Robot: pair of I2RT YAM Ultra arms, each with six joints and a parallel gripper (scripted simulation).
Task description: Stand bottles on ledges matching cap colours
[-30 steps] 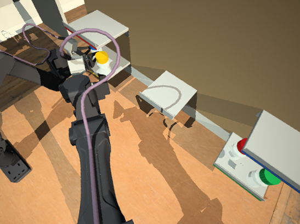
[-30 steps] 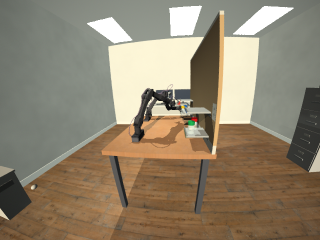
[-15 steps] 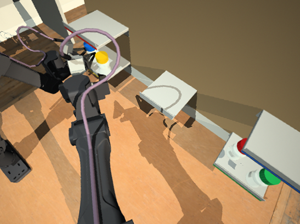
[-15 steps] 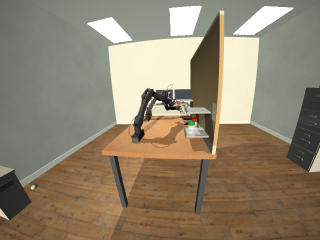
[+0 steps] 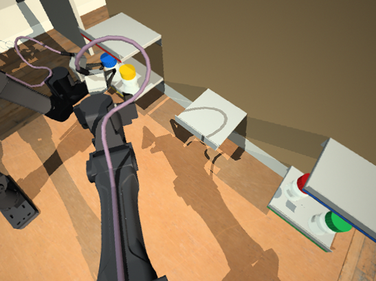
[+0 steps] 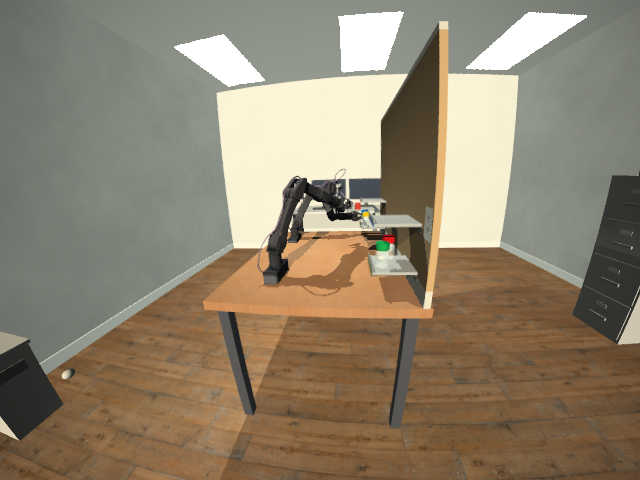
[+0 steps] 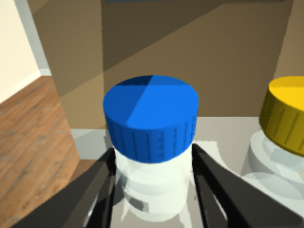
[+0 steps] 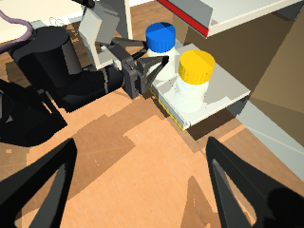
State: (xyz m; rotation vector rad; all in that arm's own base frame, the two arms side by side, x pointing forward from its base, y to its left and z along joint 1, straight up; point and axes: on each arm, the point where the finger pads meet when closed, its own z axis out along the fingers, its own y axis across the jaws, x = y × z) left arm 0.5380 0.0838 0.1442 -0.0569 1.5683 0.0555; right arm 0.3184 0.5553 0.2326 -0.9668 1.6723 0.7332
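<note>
The yellow-capped bottle lies 100 mm to the right of my left hand, 20 mm below it and 10 mm ahead of it. Also, from my left hand: red-capped bottle: 780 mm to the right, 20 mm below, 10 mm behind; blue-capped bottle: 10 mm below, 10 mm ahead; brown wall: 460 mm to the right, 290 mm above, 120 mm ahead.
</note>
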